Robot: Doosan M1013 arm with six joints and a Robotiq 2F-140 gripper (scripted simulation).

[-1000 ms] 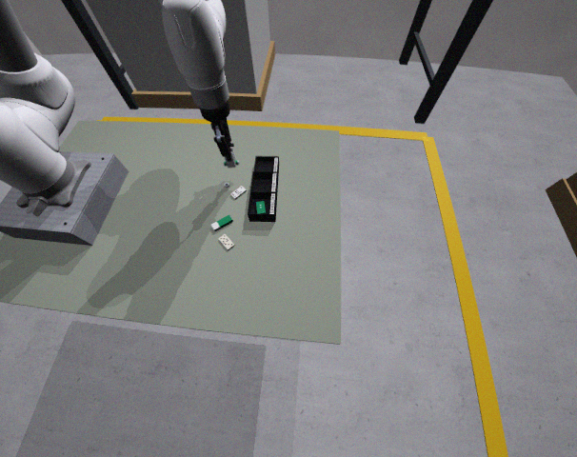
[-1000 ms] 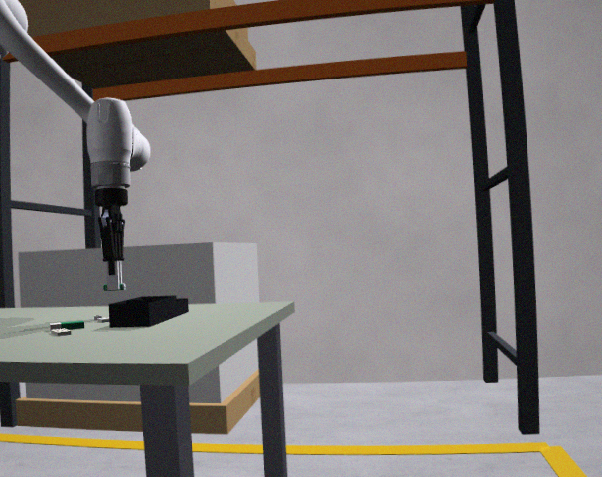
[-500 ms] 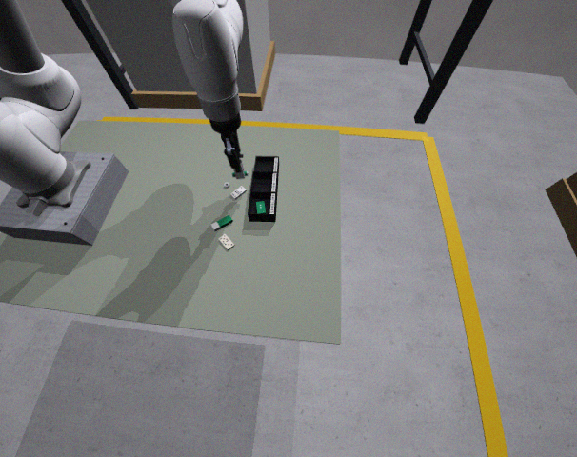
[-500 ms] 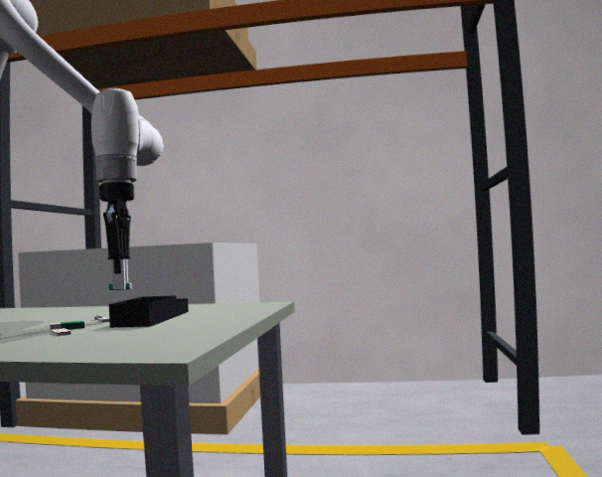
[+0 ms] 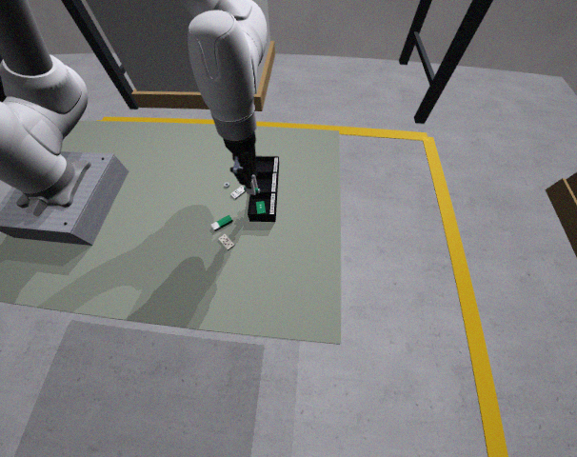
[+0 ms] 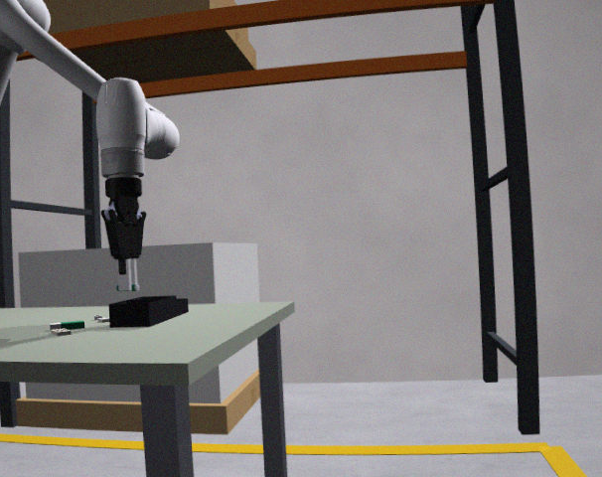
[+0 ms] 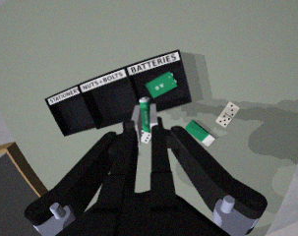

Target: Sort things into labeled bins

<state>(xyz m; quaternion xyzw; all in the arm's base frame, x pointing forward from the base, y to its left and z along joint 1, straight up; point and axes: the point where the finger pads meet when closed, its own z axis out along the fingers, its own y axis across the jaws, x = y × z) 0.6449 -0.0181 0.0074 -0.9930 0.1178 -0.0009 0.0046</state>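
The green battery lies 2 cm ahead of my hand, 4 cm to the right of it and 9 cm below it. Round my hand: cylindrical battery 3 cm below; green-and-white stick 11 cm behind, 8 cm to the right, 9 cm below; nut 10 cm behind, 7 cm to the left, 10 cm below.
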